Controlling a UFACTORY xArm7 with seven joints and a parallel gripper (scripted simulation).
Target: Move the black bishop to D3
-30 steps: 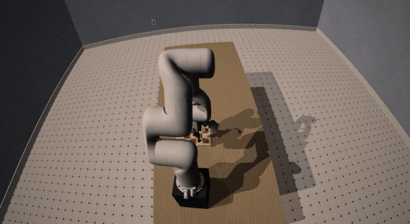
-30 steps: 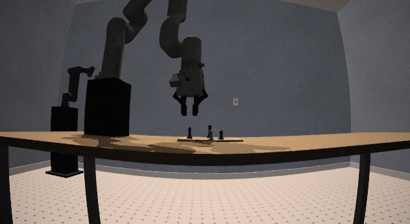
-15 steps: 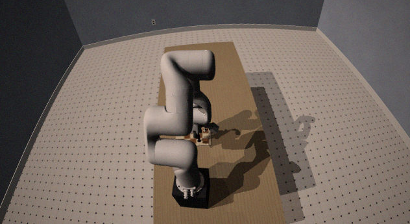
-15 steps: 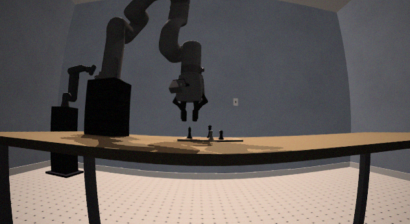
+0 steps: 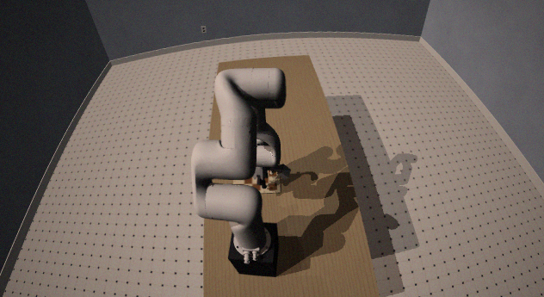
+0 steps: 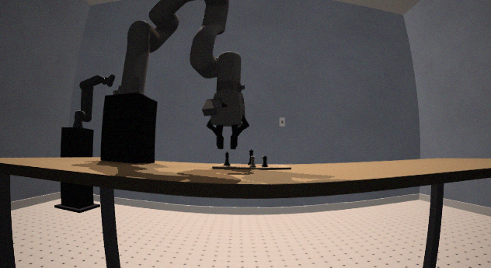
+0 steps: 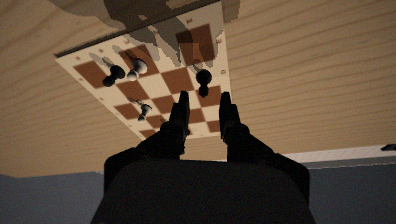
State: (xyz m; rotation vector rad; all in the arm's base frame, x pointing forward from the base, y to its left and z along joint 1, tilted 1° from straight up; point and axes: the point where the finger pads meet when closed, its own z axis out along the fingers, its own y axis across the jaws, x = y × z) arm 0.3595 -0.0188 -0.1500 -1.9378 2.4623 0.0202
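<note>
Right now my hand is 50 mm above the black bishop. The rest, counted from my hand: black pawn: 110 mm ahead, 30 mm to the right, 60 mm below; then chessboard: 80 mm ahead, 40 mm to the left, 70 mm below.
</note>
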